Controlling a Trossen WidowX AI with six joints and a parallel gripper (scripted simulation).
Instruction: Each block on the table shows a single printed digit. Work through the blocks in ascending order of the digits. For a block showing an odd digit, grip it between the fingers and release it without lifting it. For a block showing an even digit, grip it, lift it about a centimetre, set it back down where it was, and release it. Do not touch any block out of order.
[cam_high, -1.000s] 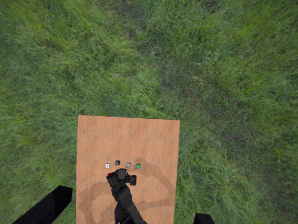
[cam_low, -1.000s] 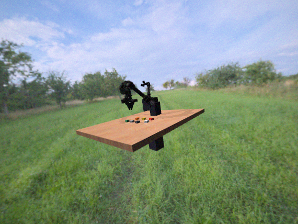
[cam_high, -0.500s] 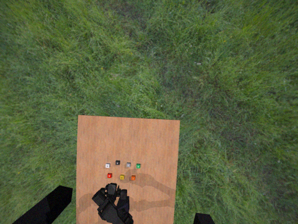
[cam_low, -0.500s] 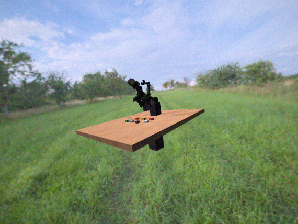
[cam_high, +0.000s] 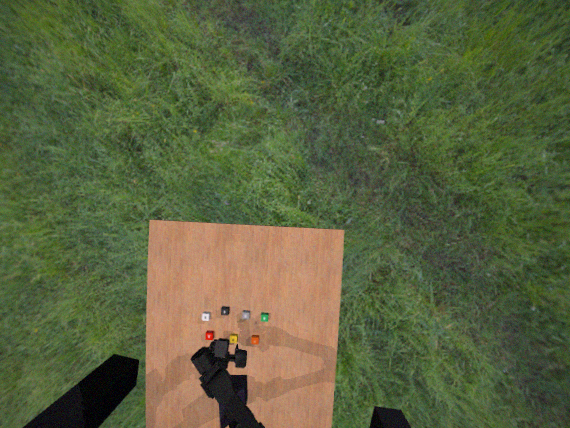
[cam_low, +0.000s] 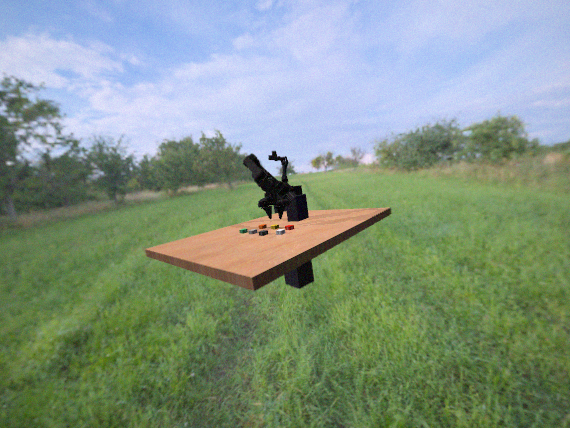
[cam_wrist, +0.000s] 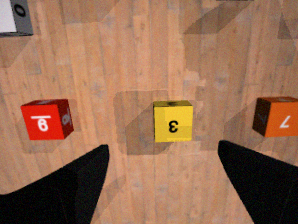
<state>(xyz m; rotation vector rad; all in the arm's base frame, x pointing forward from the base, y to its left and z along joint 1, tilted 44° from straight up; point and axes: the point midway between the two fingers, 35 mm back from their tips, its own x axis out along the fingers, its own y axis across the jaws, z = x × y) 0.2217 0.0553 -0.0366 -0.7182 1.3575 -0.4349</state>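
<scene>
Right now the yellow block is 1 cm to the right of my gripper tip and 4 cm below it. Round my gripper tip: grey block: 12 cm ahead, 5 cm to the right, 4 cm below; then orange block: 2 cm ahead, 11 cm to the right, 4 cm below; then red block: 10 cm to the left, 4 cm below.
</scene>
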